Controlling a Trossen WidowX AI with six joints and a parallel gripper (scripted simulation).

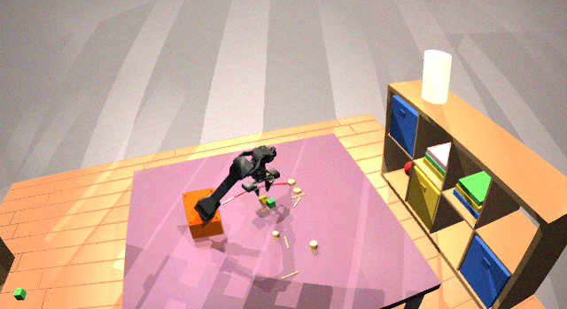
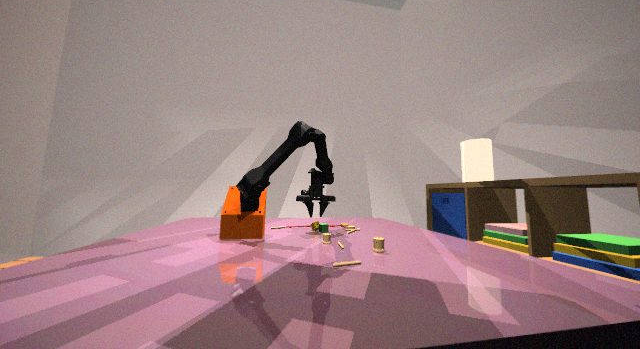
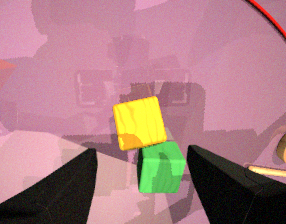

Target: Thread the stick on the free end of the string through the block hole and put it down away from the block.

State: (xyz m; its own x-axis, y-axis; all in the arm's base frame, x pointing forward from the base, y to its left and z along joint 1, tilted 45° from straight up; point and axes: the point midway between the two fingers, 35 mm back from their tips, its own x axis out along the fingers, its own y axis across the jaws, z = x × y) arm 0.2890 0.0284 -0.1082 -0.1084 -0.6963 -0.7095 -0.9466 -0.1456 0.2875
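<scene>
Now: gripper tip 40 mm above the yellow wooden block. Also, from my gripper tip: green cube 40 mm below, 30 mm to the right, 30 mm ahead; thin wooden stick 150 mm behind, 90 mm to the left, 60 mm below; round wooden button 180 mm ahead, 100 mm to the left, 50 mm below.
</scene>
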